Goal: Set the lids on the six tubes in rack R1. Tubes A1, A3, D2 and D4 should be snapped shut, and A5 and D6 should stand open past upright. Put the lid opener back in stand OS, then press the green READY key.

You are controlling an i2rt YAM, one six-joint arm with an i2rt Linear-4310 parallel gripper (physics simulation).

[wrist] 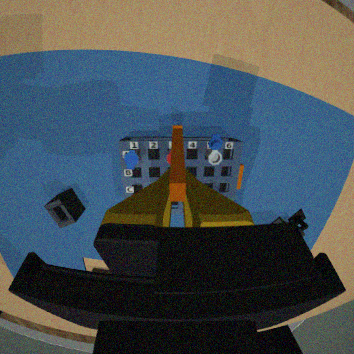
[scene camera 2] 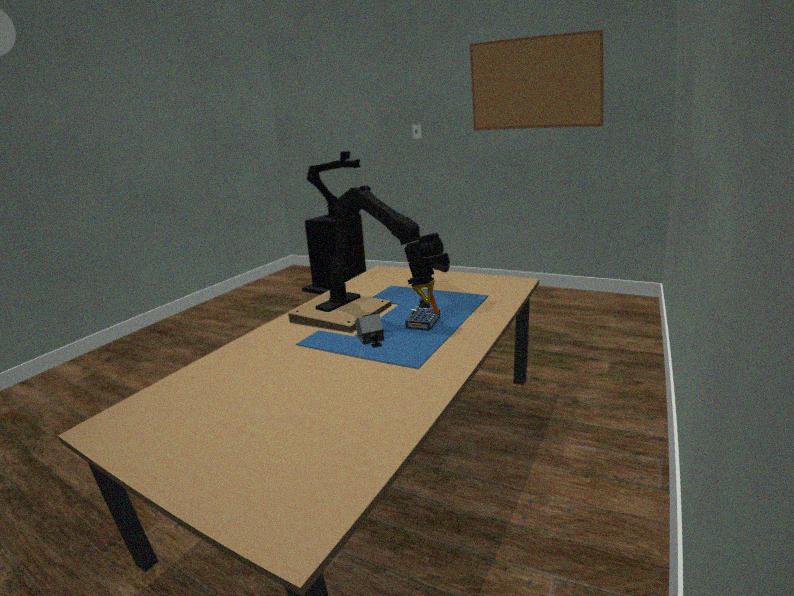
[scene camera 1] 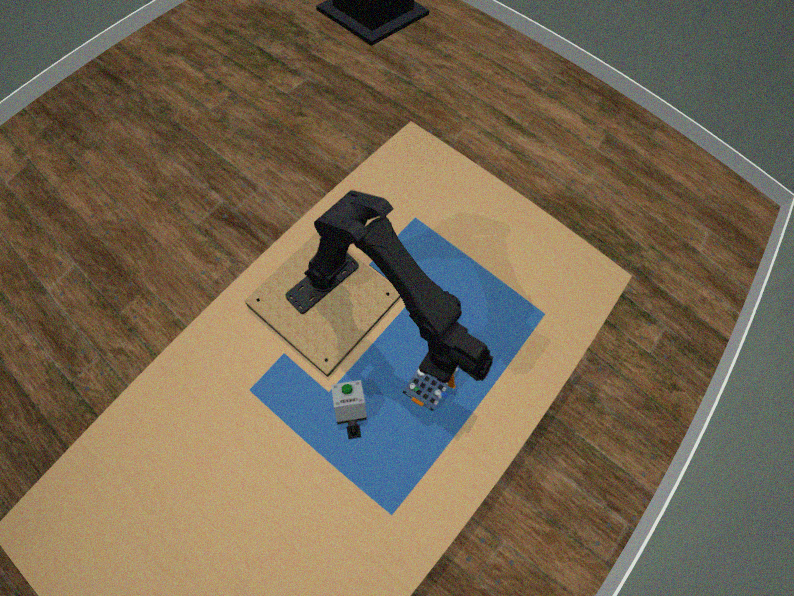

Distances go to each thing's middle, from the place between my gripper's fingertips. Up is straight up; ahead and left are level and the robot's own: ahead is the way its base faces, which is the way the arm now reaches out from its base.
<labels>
Now: the orange and black tool (wrist: 177, 182) 2 cm ahead of my hand. Round my hand: dark stand (wrist: 65, 207) (9 cm behind, 12 cm to the left, 6 cm below); then grey box with green button (scene camera 1: 349, 404) (11 cm behind, 20 cm to the right, 3 cm below).
</labels>
